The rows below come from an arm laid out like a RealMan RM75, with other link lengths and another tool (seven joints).
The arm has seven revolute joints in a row. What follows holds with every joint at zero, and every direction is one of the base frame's. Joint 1 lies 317.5 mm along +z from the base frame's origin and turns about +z. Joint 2 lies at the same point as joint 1 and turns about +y. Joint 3 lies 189.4 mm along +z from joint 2 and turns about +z. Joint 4 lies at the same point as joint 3 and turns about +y. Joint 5 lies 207.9 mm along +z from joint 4 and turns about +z. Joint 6 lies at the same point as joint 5 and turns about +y. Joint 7 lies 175.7 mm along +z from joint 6 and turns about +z. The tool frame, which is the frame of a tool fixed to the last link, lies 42 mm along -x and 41 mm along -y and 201 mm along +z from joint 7; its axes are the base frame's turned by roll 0, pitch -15 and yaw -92.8 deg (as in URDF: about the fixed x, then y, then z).
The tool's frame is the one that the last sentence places.
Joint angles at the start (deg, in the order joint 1, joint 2, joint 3, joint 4, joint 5, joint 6, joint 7):
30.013, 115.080, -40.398, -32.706, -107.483, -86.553, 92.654
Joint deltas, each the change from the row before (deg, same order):
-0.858, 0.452, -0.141, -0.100, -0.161, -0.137, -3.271
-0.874, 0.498, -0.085, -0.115, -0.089, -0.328, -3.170
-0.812, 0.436, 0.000, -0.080, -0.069, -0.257, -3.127
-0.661, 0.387, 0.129, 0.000, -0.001, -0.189, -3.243
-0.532, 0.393, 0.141, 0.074, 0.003, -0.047, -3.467
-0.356, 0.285, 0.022, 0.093, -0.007, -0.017, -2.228
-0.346, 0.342, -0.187, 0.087, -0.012, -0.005, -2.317
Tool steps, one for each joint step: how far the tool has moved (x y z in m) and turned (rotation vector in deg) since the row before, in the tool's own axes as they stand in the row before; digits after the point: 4 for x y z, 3 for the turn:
-0.0034, 0.0049, 0.0002, -0.809, -0.014, -2.325
-0.0048, 0.0041, 0.0007, -0.618, -0.194, -2.230
-0.0042, 0.0031, 0.0002, -0.543, -0.070, -2.241
-0.0037, 0.0013, 0.0001, -0.433, 0.024, -2.436
-0.0035, 0.0006, 0.0006, -0.491, 0.086, -2.682
-0.0027, 0.0009, 0.0009, -0.340, -0.003, -1.656
-0.0039, 0.0013, 0.0022, -0.465, -0.187, -1.740

